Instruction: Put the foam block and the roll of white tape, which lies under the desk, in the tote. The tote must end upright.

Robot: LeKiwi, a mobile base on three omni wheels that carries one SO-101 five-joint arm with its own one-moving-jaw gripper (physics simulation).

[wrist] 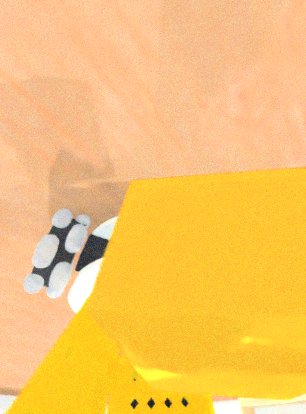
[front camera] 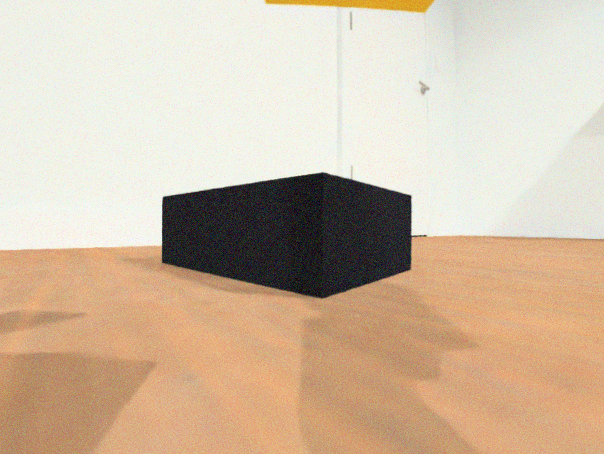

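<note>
The black tote stands upright on the floor near the middle of the front view, one corner facing me; its inside is hidden. The yellow foam block is large in the wrist view, and its lower edge shows at the top of the front view. My gripper is shut on the foam block, at the lower part of the wrist view; the block hides the jaw tips. The block is held up off the floor. The roll of white tape and the desk do not show in either view.
One of my omni wheels shows at the left of the wrist view. Brown floor with shadows lies before the tote. Behind the tote are a white wall and a white door with a handle.
</note>
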